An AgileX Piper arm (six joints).
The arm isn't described. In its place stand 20 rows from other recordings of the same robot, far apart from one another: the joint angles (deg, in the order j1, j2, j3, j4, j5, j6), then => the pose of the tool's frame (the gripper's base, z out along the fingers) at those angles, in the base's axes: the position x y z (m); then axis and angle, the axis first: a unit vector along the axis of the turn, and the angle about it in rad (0 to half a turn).
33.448, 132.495, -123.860, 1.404, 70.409, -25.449 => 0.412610, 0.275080, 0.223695, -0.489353, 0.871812, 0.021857, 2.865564
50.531, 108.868, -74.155, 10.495, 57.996, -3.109 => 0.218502, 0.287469, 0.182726, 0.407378, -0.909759, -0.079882, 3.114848
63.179, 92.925, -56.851, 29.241, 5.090, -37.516 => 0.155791, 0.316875, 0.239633, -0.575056, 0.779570, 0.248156, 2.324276
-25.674, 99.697, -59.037, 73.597, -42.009, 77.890 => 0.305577, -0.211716, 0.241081, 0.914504, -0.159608, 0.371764, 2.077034
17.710, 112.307, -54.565, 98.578, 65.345, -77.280 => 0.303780, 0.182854, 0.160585, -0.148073, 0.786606, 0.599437, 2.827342
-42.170, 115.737, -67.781, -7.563, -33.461, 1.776 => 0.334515, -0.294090, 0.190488, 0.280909, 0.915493, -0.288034, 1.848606
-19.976, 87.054, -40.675, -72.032, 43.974, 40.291 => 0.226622, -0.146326, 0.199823, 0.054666, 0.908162, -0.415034, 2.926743
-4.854, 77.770, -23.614, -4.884, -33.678, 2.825 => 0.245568, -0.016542, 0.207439, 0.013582, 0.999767, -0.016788, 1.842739
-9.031, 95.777, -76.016, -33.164, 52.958, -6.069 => 0.341826, -0.094563, 0.284669, -0.101472, 0.954033, -0.281999, 2.840830
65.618, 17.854, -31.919, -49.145, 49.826, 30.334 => 0.065735, 0.017636, 0.325190, -0.391951, 0.916875, 0.075589, 1.843140
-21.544, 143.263, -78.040, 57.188, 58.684, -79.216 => 0.377380, -0.078742, -0.007737, -0.110414, 0.916551, 0.384373, 2.906288
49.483, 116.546, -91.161, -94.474, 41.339, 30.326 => 0.350338, 0.317710, 0.272213, -0.606565, 0.676727, -0.417275, 2.059033
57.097, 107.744, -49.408, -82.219, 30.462, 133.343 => 0.218736, 0.253931, 0.125524, 0.035824, 0.996241, 0.078872, 2.408763
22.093, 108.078, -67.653, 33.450, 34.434, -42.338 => 0.339278, 0.168329, 0.173542, -0.335844, 0.925960, 0.172647, 2.738307
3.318, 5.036, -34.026, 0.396, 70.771, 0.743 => -0.009435, 0.000048, 0.290164, -0.022960, 0.999504, 0.021574, 2.213715
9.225, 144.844, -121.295, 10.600, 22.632, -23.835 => 0.558154, 0.097177, 0.135739, -0.217410, 0.975946, 0.016207, 2.281934
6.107, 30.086, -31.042, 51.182, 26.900, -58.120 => 0.101503, 0.043122, 0.328597, -0.282064, 0.947641, 0.149720, 1.789408
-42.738, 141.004, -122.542, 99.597, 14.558, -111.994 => 0.440782, -0.376576, 0.216882, 0.157833, 0.953318, -0.257435, 1.842852
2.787, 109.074, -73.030, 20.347, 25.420, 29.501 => 0.405333, 0.033330, 0.193021, 0.355422, 0.913346, 0.198679, 2.657368
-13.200, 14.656, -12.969, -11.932, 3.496, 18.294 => 0.074326, -0.018612, 0.268058, 0.175886, 0.982230, -0.065485, 1.577053
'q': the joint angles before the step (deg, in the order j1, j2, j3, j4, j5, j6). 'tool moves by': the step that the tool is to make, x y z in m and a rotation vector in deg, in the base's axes. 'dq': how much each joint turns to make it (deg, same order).
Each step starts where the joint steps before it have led.
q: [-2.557 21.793 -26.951 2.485 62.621 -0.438]
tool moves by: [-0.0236 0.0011 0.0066 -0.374 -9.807 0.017]
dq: [0.067 -9.810 0.011 0.011 -0.017 0.070]
